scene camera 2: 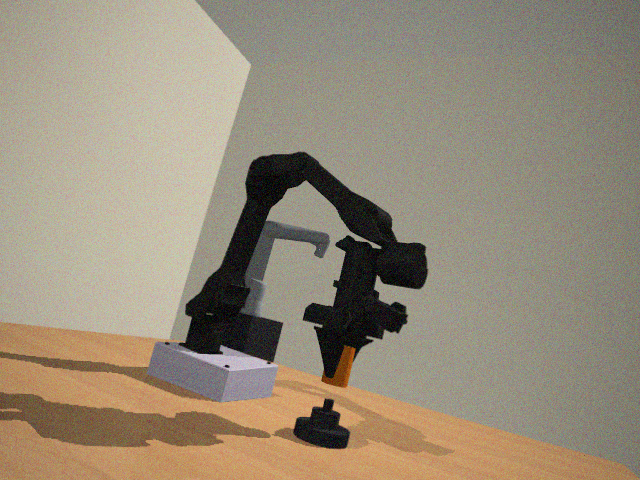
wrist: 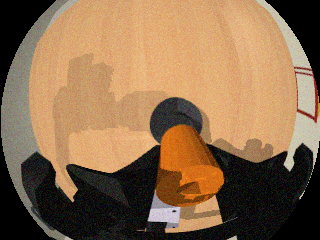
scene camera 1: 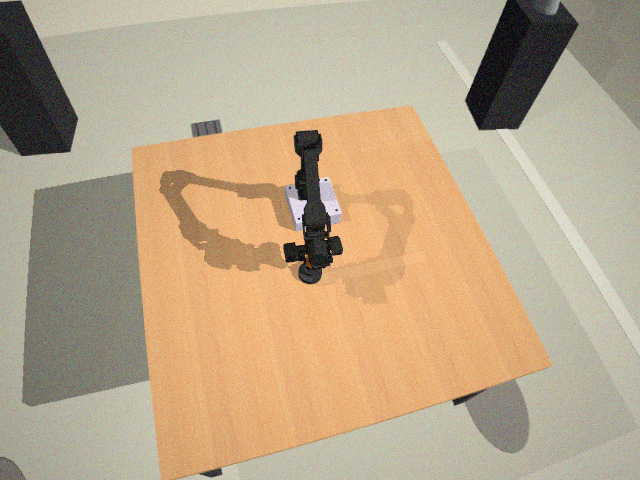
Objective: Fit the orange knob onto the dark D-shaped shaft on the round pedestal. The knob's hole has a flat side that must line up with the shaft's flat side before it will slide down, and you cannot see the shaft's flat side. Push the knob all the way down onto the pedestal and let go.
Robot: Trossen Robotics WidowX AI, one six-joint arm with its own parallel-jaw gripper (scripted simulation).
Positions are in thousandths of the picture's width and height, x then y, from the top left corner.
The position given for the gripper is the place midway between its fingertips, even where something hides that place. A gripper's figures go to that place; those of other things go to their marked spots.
The gripper (wrist: 570, 619): 0.10 m from the lens. An orange knob (wrist: 589, 731) is 0.06 m from the lens. A pedestal (wrist: 548, 465) is 0.16 m from the lens. The marked spots on the pedestal and the orange knob are 0.12 m apart.
